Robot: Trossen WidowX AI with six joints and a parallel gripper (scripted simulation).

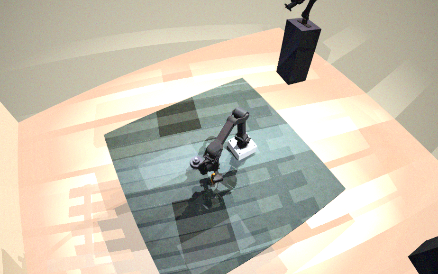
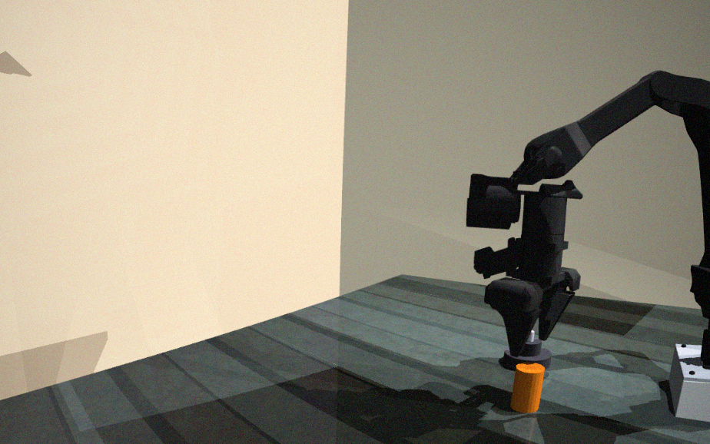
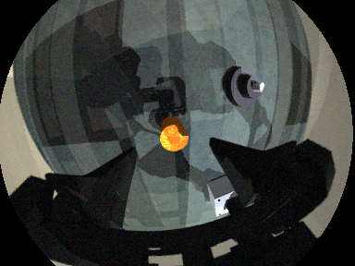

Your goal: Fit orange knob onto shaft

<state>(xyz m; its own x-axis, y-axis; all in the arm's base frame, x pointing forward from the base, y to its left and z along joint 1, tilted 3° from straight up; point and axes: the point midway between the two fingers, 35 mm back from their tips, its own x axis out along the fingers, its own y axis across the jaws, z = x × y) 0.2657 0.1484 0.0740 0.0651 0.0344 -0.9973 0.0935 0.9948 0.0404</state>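
Now: gripper tip 40 mm above the orange knob. The rest, counted from my gripper tip: dark round pedestal: 60 mm ahead, 170 mm to the right, 60 mm below.
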